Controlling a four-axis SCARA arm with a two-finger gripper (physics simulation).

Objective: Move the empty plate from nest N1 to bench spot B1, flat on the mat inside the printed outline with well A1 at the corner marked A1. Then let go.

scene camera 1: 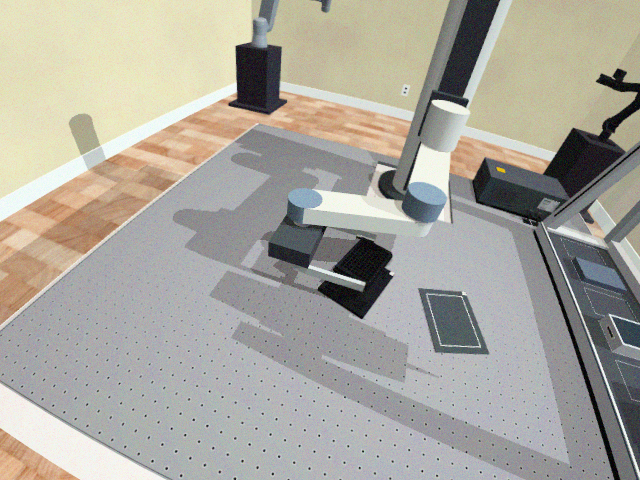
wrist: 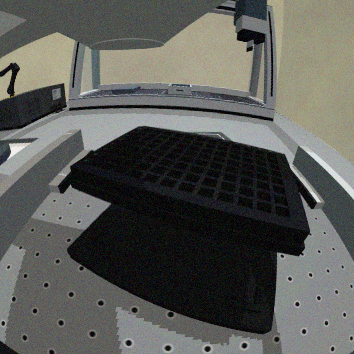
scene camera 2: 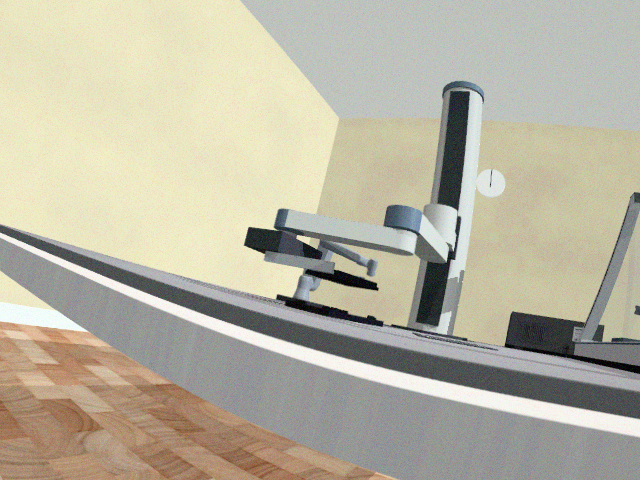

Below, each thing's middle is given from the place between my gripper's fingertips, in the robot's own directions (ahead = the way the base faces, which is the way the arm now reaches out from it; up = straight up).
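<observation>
The plate [scene camera 1: 366, 260] is 1 cm below my hand and 1 cm to the right of it. There is the outlined mat [scene camera 1: 453, 327] as well, and that one is 2 cm ahead of my hand, 22 cm to the left of it and 9 cm below it.
</observation>
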